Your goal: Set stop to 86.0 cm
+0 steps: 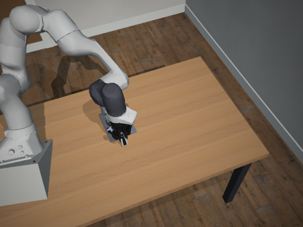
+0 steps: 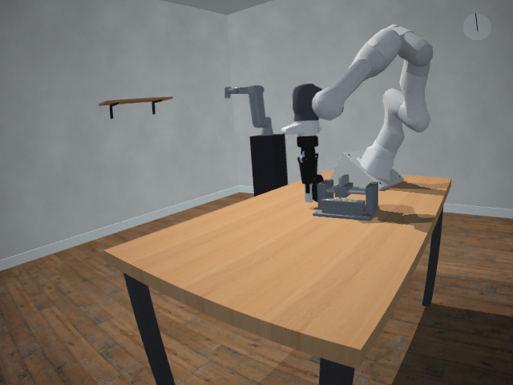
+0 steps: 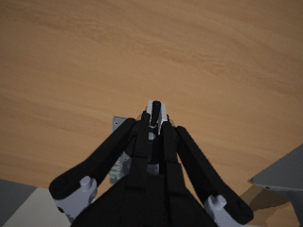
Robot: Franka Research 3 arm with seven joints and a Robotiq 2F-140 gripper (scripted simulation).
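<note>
Now: the black handwheel 20 mm to the left of my hand and 10 mm below it. The rest, counted from my hand: sliding stop block 130 mm to the left, 30 mm above, 20 mm ahead.
</note>
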